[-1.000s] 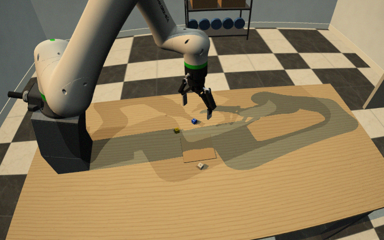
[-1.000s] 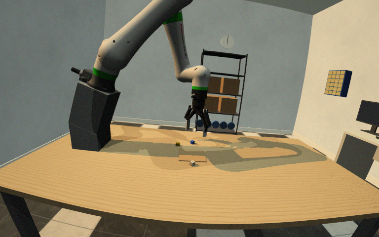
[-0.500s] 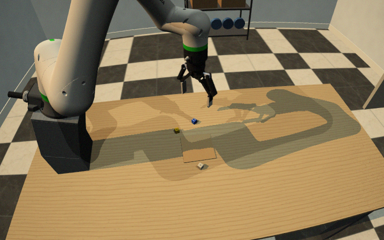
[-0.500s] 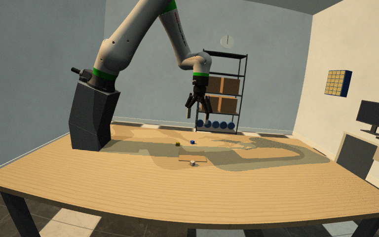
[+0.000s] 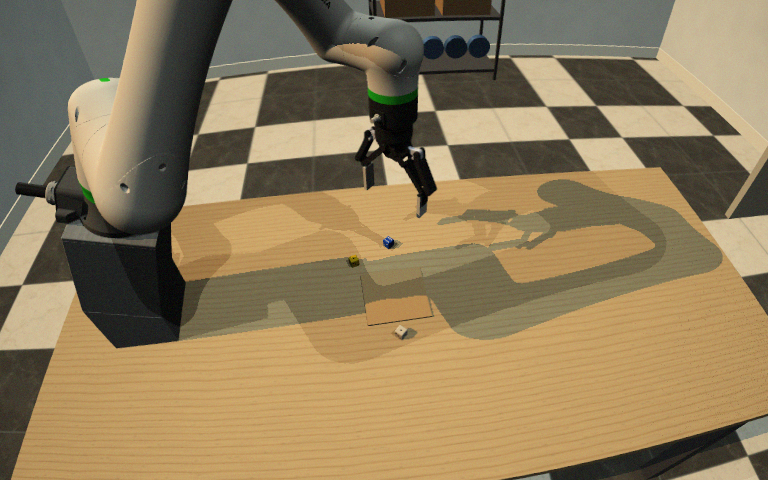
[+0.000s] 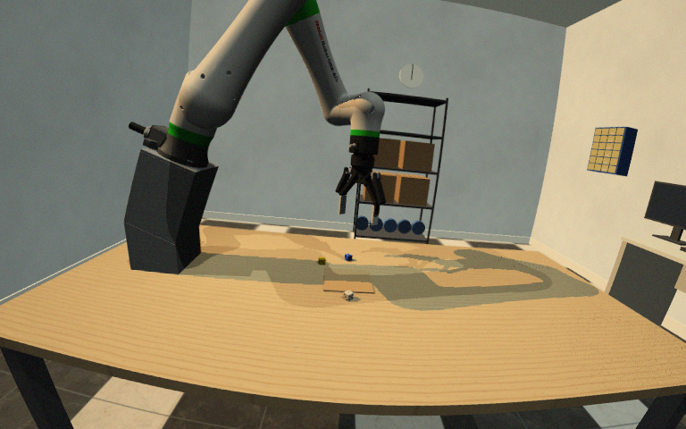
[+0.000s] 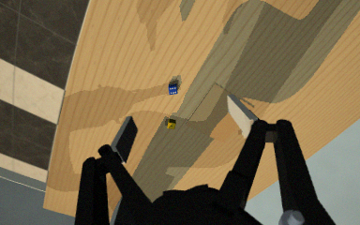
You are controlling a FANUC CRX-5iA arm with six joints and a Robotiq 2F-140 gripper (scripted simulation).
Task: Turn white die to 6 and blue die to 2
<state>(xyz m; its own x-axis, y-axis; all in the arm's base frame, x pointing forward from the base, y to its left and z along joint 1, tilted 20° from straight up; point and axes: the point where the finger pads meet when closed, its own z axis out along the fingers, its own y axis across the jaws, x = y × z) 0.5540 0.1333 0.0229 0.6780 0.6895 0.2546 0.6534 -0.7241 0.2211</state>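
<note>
Right now the white die is 250 mm to the right of my hand, 150 mm below it and 20 mm behind it. Also, from my hand: blue die 150 mm below, 20 mm behind; tan mat 160 mm below, 150 mm to the right, 20 mm behind; yellow die 150 mm below, 100 mm behind, 40 mm to the right.
</note>
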